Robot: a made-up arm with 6 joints. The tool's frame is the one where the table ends. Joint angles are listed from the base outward.
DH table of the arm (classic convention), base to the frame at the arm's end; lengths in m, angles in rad. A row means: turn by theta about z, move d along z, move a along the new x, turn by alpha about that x. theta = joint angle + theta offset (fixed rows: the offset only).
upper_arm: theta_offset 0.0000  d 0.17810  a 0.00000  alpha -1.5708
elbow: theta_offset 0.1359  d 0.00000  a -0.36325  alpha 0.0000
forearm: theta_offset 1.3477  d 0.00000  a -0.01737  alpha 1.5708
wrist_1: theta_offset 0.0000  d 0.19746  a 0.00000  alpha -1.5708
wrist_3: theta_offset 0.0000  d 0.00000  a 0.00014  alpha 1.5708
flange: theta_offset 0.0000  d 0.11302  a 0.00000  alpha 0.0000
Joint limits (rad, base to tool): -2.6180..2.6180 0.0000..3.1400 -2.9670..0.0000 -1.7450..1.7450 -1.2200..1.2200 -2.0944..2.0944
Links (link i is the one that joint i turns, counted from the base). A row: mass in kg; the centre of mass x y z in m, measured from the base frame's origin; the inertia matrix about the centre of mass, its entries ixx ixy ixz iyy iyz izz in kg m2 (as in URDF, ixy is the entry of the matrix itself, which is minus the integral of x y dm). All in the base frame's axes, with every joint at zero. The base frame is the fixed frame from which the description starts. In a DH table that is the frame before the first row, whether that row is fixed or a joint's. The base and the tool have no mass.
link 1: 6.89; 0.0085 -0.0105 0.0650; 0.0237 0 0 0.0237 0 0.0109
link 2: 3.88; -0.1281 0.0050 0.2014; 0.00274 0 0.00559 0.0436 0 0.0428
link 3: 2.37; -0.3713 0.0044 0.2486; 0.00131 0 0 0.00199 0 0.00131
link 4: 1.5; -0.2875 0.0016 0.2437; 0.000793 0 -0.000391 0.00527 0 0.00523
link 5: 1.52; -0.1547 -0.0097 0.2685; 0.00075 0 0 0.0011 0 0.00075
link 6: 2.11; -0.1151 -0.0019 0.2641; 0.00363 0 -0.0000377 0.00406 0 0.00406
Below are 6 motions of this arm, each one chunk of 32 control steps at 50 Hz.
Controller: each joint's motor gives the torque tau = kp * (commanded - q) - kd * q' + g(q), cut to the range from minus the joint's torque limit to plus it. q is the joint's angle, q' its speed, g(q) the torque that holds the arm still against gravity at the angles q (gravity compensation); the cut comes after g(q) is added. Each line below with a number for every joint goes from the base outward.
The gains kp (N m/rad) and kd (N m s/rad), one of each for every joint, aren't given. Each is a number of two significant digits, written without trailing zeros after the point. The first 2 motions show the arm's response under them.
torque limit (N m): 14 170 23 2.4 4.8 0.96
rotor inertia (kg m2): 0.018 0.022 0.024 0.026 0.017 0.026
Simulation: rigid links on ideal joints. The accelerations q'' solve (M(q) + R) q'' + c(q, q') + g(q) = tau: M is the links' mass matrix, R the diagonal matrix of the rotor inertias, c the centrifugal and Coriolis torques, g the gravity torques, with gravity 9.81 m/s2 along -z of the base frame. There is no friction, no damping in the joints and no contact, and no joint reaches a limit. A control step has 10 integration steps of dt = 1/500 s. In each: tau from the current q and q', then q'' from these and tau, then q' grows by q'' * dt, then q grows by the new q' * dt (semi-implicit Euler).
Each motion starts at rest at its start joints. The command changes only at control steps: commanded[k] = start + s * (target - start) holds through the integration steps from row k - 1 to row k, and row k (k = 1, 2, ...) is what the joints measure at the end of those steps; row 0 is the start. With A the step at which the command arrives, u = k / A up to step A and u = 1 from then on. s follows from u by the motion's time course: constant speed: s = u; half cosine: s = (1 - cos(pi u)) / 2; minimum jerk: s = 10 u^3 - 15 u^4 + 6 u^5; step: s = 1 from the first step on.
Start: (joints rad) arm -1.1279 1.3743 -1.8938 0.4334 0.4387 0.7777
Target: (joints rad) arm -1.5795 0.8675 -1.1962 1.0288 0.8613 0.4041
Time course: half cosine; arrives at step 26
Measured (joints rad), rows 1 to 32:
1: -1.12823 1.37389 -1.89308 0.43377 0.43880 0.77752
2: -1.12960 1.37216 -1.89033 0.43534 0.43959 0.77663
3: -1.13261 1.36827 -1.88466 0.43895 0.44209 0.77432
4: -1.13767 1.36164 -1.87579 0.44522 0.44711 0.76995
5: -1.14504 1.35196 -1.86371 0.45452 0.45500 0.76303
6: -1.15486 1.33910 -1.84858 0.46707 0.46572 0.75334
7: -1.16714 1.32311 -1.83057 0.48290 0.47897 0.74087
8: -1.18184 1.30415 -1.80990 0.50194 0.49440 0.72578
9: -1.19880 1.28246 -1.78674 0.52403 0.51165 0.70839
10: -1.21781 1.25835 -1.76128 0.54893 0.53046 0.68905
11: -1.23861 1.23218 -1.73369 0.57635 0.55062 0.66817
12: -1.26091 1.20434 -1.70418 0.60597 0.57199 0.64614
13: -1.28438 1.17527 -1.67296 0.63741 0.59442 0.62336
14: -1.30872 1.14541 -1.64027 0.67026 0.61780 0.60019
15: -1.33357 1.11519 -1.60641 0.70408 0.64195 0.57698
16: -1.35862 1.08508 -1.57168 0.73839 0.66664 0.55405
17: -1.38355 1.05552 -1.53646 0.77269 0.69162 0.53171
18: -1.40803 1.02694 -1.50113 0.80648 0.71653 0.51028
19: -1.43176 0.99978 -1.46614 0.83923 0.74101 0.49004
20: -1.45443 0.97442 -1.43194 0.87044 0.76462 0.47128
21: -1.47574 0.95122 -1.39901 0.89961 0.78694 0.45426
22: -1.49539 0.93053 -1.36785 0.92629 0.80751 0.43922
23: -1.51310 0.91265 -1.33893 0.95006 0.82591 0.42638
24: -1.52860 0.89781 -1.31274 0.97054 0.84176 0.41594
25: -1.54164 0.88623 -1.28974 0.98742 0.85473 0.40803
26: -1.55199 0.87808 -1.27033 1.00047 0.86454 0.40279
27: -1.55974 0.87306 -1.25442 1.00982 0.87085 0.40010
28: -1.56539 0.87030 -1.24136 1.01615 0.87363 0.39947
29: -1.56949 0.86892 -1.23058 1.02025 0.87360 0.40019
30: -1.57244 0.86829 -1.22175 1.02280 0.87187 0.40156
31: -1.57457 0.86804 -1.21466 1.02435 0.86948 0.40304
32: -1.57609 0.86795 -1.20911 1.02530 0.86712 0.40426
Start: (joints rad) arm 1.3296 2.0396 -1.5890 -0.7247 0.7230 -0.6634
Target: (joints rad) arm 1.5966 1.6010 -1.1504 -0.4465 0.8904 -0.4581
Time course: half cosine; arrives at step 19
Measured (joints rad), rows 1 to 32:
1: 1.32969 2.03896 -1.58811 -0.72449 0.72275 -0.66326
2: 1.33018 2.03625 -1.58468 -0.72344 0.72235 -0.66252
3: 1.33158 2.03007 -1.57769 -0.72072 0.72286 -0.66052
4: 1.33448 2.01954 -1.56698 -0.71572 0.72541 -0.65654
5: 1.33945 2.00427 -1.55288 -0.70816 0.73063 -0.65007
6: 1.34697 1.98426 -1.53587 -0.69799 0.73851 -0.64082
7: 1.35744 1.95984 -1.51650 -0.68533 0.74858 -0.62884
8: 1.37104 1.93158 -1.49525 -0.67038 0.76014 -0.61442
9: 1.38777 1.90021 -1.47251 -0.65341 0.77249 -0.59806
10: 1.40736 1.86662 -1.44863 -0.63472 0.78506 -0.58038
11: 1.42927 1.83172 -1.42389 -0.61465 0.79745 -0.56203
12: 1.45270 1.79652 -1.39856 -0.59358 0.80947 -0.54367
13: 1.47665 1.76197 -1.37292 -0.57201 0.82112 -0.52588
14: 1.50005 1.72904 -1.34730 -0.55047 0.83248 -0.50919
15: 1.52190 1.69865 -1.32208 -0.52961 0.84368 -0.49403
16: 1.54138 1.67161 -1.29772 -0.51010 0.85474 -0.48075
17: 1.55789 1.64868 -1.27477 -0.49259 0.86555 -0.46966
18: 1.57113 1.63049 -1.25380 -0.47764 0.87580 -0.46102
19: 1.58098 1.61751 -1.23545 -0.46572 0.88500 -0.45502
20: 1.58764 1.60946 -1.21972 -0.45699 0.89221 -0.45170
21: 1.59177 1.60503 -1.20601 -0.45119 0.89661 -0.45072
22: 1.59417 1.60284 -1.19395 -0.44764 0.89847 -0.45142
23: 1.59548 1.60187 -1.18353 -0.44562 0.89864 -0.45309
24: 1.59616 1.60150 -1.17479 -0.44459 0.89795 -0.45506
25: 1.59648 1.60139 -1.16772 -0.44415 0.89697 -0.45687
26: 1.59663 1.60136 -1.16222 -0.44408 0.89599 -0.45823
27: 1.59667 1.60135 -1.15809 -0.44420 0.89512 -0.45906
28: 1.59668 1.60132 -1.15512 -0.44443 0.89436 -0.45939
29: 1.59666 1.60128 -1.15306 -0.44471 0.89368 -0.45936
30: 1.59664 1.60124 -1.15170 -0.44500 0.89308 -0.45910
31: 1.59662 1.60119 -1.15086 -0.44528 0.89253 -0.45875
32: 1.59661 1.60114 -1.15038 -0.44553 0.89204 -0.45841
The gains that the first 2 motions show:
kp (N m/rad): 230 1700 79 27 20 18
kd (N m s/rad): 16 81 7 1.8 1 0.69
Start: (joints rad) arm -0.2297 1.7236 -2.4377 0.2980 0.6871 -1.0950
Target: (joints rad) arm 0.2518 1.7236 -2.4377 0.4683 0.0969 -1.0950
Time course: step
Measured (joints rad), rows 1 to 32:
1: -0.22060 1.72365 -2.43415 0.30728 0.65107 -1.09576
2: -0.19461 1.72445 -2.42763 0.33199 0.55134 -1.09743
3: -0.15105 1.72594 -2.42156 0.36063 0.40959 -1.09897
4: -0.09090 1.72721 -2.41906 0.38590 0.27708 -1.10009
5: -0.01614 1.72782 -2.41950 0.40655 0.17784 -1.10077
6: 0.05833 1.72777 -2.42162 0.42533 0.12018 -1.10037
7: 0.11984 1.72716 -2.42423 0.44165 0.09717 -1.09827
8: 0.16584 1.72629 -2.42678 0.45416 0.09444 -1.09502
9: 0.19812 1.72544 -2.42905 0.46277 0.09984 -1.09172
10: 0.21970 1.72475 -2.43095 0.46810 0.10603 -1.08926
11: 0.23352 1.72426 -2.43250 0.47097 0.10986 -1.08808
12: 0.24200 1.72394 -2.43375 0.47217 0.11076 -1.08817
13: 0.24696 1.72374 -2.43476 0.47232 0.10943 -1.08921
14: 0.24969 1.72362 -2.43559 0.47190 0.10689 -1.09078
15: 0.25108 1.72355 -2.43630 0.47123 0.10400 -1.09246
16: 0.25171 1.72351 -2.43689 0.47052 0.10135 -1.09395
17: 0.25193 1.72348 -2.43737 0.46987 0.09923 -1.09507
18: 0.25197 1.72346 -2.43776 0.46934 0.09772 -1.09576
19: 0.25193 1.72345 -2.43804 0.46894 0.09677 -1.09606
20: 0.25187 1.72346 -2.43822 0.46866 0.09625 -1.09605
21: 0.25183 1.72347 -2.43831 0.46848 0.09605 -1.09587
22: 0.25180 1.72349 -2.43833 0.46838 0.09606 -1.09559
23: 0.25178 1.72351 -2.43830 0.46833 0.09618 -1.09532
24: 0.25178 1.72353 -2.43823 0.46830 0.09635 -1.09509
25: 0.25178 1.72355 -2.43813 0.46830 0.09653 -1.09494
26: 0.25179 1.72357 -2.43803 0.46830 0.09669 -1.09485
27: 0.25179 1.72359 -2.43793 0.46831 0.09681 -1.09483
28: 0.25180 1.72360 -2.43785 0.46831 0.09691 -1.09485
29: 0.25180 1.72361 -2.43777 0.46831 0.09697 -1.09489
30: 0.25180 1.72361 -2.43772 0.46831 0.09700 -1.09493
31: 0.25180 1.72362 -2.43768 0.46831 0.09702 -1.09497
32: 0.25180 1.72362 -2.43765 0.46831 0.09701 -1.09500

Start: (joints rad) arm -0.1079 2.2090 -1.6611 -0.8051 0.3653 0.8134
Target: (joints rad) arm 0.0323 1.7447 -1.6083 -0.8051 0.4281 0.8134
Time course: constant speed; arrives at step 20
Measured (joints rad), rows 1 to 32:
1: -0.10761 2.20428 -1.65526 -0.80484 0.36481 0.81344
2: -0.10654 2.19336 -1.64555 -0.80392 0.36719 0.81347
3: -0.10443 2.17758 -1.63616 -0.80270 0.37292 0.81352
4: -0.10122 2.15842 -1.62932 -0.80171 0.38013 0.81359
5: -0.09693 2.13711 -1.62560 -0.80124 0.38678 0.81366
6: -0.09162 2.11450 -1.62465 -0.80134 0.39165 0.81370
7: -0.08539 2.09120 -1.62572 -0.80190 0.39443 0.81370
8: -0.07835 2.06759 -1.62797 -0.80272 0.39547 0.81364
9: -0.07067 2.04388 -1.63066 -0.80362 0.39540 0.81353
10: -0.06253 2.02020 -1.63324 -0.80448 0.39491 0.81341
11: -0.05411 1.99660 -1.63533 -0.80519 0.39452 0.81329
12: -0.04558 1.97309 -1.63670 -0.80573 0.39461 0.81319
13: -0.03711 1.94968 -1.63729 -0.80608 0.39537 0.81313
14: -0.02882 1.92635 -1.63710 -0.80628 0.39685 0.81310
15: -0.02078 1.90309 -1.63621 -0.80634 0.39901 0.81310
16: -0.01303 1.87987 -1.63472 -0.80633 0.40174 0.81312
17: -0.00558 1.85668 -1.63277 -0.80626 0.40493 0.81316
18: 0.00161 1.83351 -1.63046 -0.80616 0.40843 0.81321
19: 0.00860 1.81034 -1.62791 -0.80607 0.41214 0.81325
20: 0.01544 1.78718 -1.62519 -0.80598 0.41593 0.81328
21: 0.02163 1.76872 -1.62797 -0.80611 0.42037 0.81327
22: 0.02640 1.75649 -1.63434 -0.80692 0.42214 0.81328
23: 0.02968 1.74912 -1.64034 -0.80809 0.42079 0.81330
24: 0.03175 1.74509 -1.64395 -0.80910 0.41806 0.81331
25: 0.03295 1.74321 -1.64470 -0.80966 0.41576 0.81328
26: 0.03357 1.74261 -1.64292 -0.80968 0.41491 0.81324
27: 0.03380 1.74271 -1.63931 -0.80925 0.41568 0.81320
28: 0.03378 1.74313 -1.63463 -0.80853 0.41770 0.81320
29: 0.03361 1.74365 -1.62955 -0.80769 0.42044 0.81322
30: 0.03336 1.74413 -1.62459 -0.80685 0.42333 0.81328
31: 0.03307 1.74452 -1.62011 -0.80610 0.42595 0.81334
32: 0.03280 1.74480 -1.61631 -0.80549 0.42805 0.81341

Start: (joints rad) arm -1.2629 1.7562 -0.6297 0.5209 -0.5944 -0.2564
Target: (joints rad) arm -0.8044 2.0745 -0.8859 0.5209 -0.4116 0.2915
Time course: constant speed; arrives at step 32
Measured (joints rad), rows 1 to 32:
1: -1.26138 1.75848 -0.63044 0.52150 -0.59538 -0.25447
2: -1.25719 1.76365 -0.63251 0.52248 -0.59575 -0.24837
3: -1.25033 1.77087 -0.63593 0.52335 -0.59404 -0.23753
4: -1.24121 1.77933 -0.64049 0.52386 -0.59002 -0.22251
5: -1.23035 1.78850 -0.64596 0.52400 -0.58425 -0.20450
6: -1.21822 1.79806 -0.65212 0.52387 -0.57746 -0.18481
7: -1.20520 1.80782 -0.65880 0.52358 -0.57029 -0.16458
8: -1.19160 1.81768 -0.66587 0.52322 -0.56318 -0.14463
9: -1.17763 1.82759 -0.67325 0.52284 -0.55634 -0.12540
10: -1.16346 1.83752 -0.68085 0.52249 -0.54985 -0.10704
11: -1.14917 1.84746 -0.68863 0.52216 -0.54369 -0.08946
12: -1.13482 1.85740 -0.69653 0.52186 -0.53778 -0.07245
13: -1.12046 1.86734 -0.70452 0.52160 -0.53205 -0.05577
14: -1.10610 1.87729 -0.71257 0.52139 -0.52643 -0.03922
15: -1.09175 1.88723 -0.72065 0.52121 -0.52085 -0.02264
16: -1.07740 1.89717 -0.72875 0.52107 -0.51528 -0.00593
17: -1.06307 1.90712 -0.73685 0.52096 -0.50970 0.01094
18: -1.04874 1.91706 -0.74494 0.52089 -0.50409 0.02796
19: -1.03442 1.92701 -0.75303 0.52084 -0.49846 0.04509
20: -1.02010 1.93695 -0.76110 0.52081 -0.49280 0.06229
21: -1.00578 1.94690 -0.76916 0.52080 -0.48711 0.07952
22: -0.99147 1.95685 -0.77721 0.52079 -0.48142 0.09674
23: -0.97715 1.96679 -0.78525 0.52079 -0.47571 0.11395
24: -0.96284 1.97674 -0.79328 0.52079 -0.46999 0.13112
25: -0.94852 1.98669 -0.80131 0.52079 -0.46428 0.14827
26: -0.93420 1.99664 -0.80934 0.52079 -0.45856 0.16540
27: -0.91988 2.00659 -0.81736 0.52078 -0.45285 0.18251
28: -0.90556 2.01653 -0.82538 0.52078 -0.44714 0.19961
29: -0.89124 2.02648 -0.83340 0.52078 -0.44143 0.21672
30: -0.87692 2.03643 -0.84143 0.52077 -0.43572 0.23383
31: -0.86260 2.04637 -0.84945 0.52077 -0.43001 0.25094
32: -0.84828 2.05632 -0.85747 0.52077 -0.42430 0.26806

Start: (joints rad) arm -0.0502 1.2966 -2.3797 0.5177 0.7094 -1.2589
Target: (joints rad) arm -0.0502 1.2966 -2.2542 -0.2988 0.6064 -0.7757
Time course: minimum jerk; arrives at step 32
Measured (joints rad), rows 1 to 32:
1: -0.05020 1.29660 -2.37970 0.51767 0.70939 -1.25888
2: -0.05019 1.29659 -2.37967 0.51741 0.70935 -1.25872
3: -0.05018 1.29658 -2.37958 0.51650 0.70920 -1.25814
4: -0.05015 1.29655 -2.37938 0.51433 0.70884 -1.25667
5: -0.05012 1.29651 -2.37898 0.51024 0.70817 -1.25381
6: -0.05008 1.29646 -2.37830 0.50355 0.70707 -1.24900
7: -0.05004 1.29640 -2.37727 0.49369 0.70547 -1.24180
8: -0.05000 1.29634 -2.37579 0.48020 0.70332 -1.23187
9: -0.04996 1.29628 -2.37380 0.46276 0.70060 -1.21902
10: -0.04994 1.29623 -2.37123 0.44120 0.69731 -1.20321
11: -0.04992 1.29619 -2.36804 0.41549 0.69348 -1.18454
12: -0.04991 1.29617 -2.36421 0.38576 0.68917 -1.16322
13: -0.04991 1.29617 -2.35974 0.35224 0.68444 -1.13957
14: -0.04992 1.29619 -2.35466 0.31528 0.67935 -1.11394
15: -0.04994 1.29622 -2.34902 0.27536 0.67400 -1.08677
16: -0.04997 1.29627 -2.34288 0.23299 0.66845 -1.05850
17: -0.05001 1.29634 -2.33634 0.18880 0.66279 -1.02958
18: -0.05005 1.29641 -2.32951 0.14343 0.65711 -1.00049
19: -0.05010 1.29649 -2.32248 0.09758 0.65147 -0.97169
20: -0.05015 1.29657 -2.31538 0.05195 0.64596 -0.94362
21: -0.05020 1.29665 -2.30833 0.00722 0.64065 -0.91672
22: -0.05026 1.29672 -2.30144 -0.03592 0.63561 -0.89139
23: -0.05031 1.29678 -2.29483 -0.07685 0.63088 -0.86798
24: -0.05035 1.29683 -2.28859 -0.11500 0.62654 -0.84682
25: -0.05039 1.29688 -2.28281 -0.14986 0.62262 -0.82815
26: -0.05043 1.29691 -2.27755 -0.18103 0.61917 -0.81218
27: -0.05045 1.29693 -2.27288 -0.20822 0.61621 -0.79901
28: -0.05047 1.29694 -2.26881 -0.23125 0.61375 -0.78866
29: -0.05048 1.29694 -2.26537 -0.25011 0.61179 -0.78105
30: -0.05049 1.29694 -2.26255 -0.26492 0.61031 -0.77600
31: -0.05048 1.29692 -2.26029 -0.27601 0.60926 -0.77320
32: -0.05047 1.29690 -2.25855 -0.28388 0.60855 -0.77221

